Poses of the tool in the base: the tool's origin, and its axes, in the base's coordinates. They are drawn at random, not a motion.
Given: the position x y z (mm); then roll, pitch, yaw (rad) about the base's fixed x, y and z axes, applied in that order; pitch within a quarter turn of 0, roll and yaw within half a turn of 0.
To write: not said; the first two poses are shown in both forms.
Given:
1: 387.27, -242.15, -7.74, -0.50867, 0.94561, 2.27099
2: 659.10, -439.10, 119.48, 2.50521, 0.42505, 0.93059
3: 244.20, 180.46, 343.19, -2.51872, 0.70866, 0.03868
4: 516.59, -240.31, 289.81, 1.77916, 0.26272, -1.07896
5: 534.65, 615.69, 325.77, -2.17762, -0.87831, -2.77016
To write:
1: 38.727, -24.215, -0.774, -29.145, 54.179, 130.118
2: 65.910, -43.910, 11.948, 143.538, 24.354, 53.319
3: 24.420, 18.046, 34.319, -144.312, 40.603, 2.216
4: 51.659, -24.031, 28.981, 101.938, 15.053, -61.820
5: 53.465, 61.569, 32.577, -124.768, -50.323, -158.718
